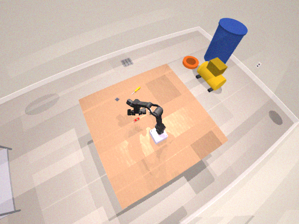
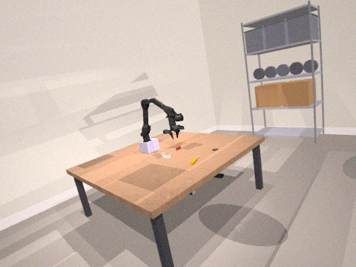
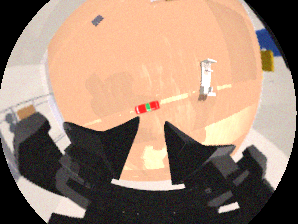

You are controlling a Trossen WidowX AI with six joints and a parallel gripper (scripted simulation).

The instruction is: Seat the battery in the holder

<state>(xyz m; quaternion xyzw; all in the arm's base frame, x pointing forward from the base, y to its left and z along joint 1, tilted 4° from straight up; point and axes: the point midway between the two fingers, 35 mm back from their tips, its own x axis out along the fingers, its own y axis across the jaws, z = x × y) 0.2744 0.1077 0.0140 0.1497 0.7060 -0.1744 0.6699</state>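
The battery is 1 cm to the left of my gripper tip and 9 cm below it. From my gripper tip the other things lie so: small dark square (35 cm ahead, 8 cm to the left, 10 cm below); then yellow screwdriver (34 cm ahead, 16 cm to the right, 9 cm below).
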